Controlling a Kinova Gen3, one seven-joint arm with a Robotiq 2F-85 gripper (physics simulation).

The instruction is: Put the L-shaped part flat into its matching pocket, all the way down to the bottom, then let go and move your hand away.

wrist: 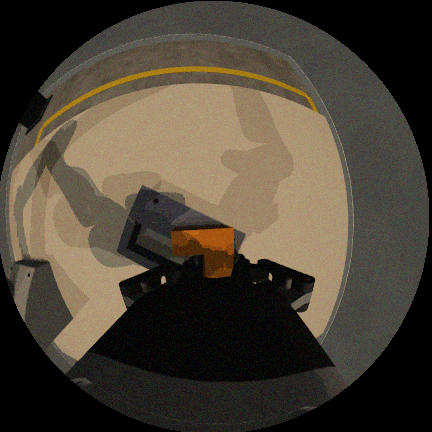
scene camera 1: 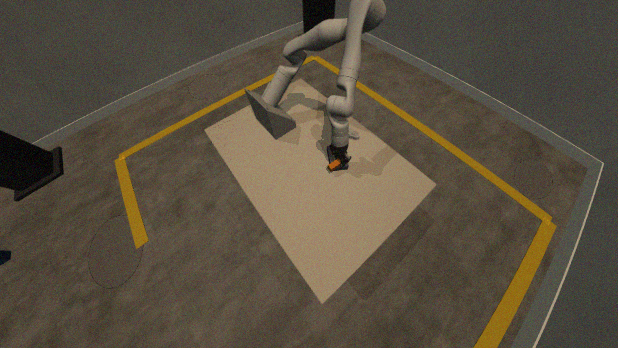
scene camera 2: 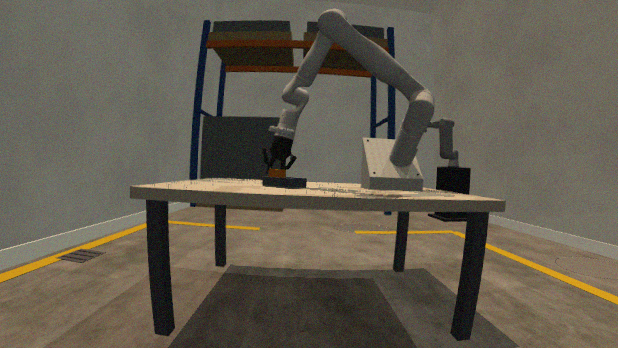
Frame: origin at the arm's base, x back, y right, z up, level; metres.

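Seen in the pictures: gripper, between the fingertips: (wrist: 216,258) (scene camera 1: 339,164); arm's base, origin of its link: (scene camera 1: 269,102) (scene camera 2: 399,159).
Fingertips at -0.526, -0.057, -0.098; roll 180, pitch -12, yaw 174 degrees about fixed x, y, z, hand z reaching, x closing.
Note:
Pixels of each thing's middle, then the offset from my fingertips to it, as dx, dy, dz. "pt": a spot on its surface instead.
- orange L-shaped part, middle of its body: (wrist: 203,275) (scene camera 2: 279,173) (scene camera 1: 335,161) +0.020, +0.011, +0.019
- dark block, middle of its body: (wrist: 178,241) (scene camera 2: 284,182) (scene camera 1: 337,157) +0.043, -0.026, -0.013
- pocket's left end, a spot on its surface: (wrist: 147,242) pt +0.090, -0.029, -0.027
The orange L-shaped part (scene camera 1: 334,164) (scene camera 2: 277,173) (wrist: 220,242) is held at the fingertips of my gripper (scene camera 2: 279,165) (wrist: 216,258), which is shut on it. A dark block (scene camera 2: 287,183) (wrist: 167,206) with a recessed pocket lies on the table under the part. In the wrist view the part covers the right portion of the block, and its long edge is turned relative to the block's edges. The pocket's left end (wrist: 147,242) shows uncovered. In scene camera 2 the part shows above the block's top. Whether it touches the block is hidden.
The block lies on the pale table top (scene camera 1: 320,240) (scene camera 2: 320,201) (wrist: 300,200). The arm's wedge-shaped base (scene camera 1: 272,120) (scene camera 2: 392,182) (wrist: 40,290) stands on the same table. A blue and orange shelf rack (scene camera 2: 199,100) stands behind the table.

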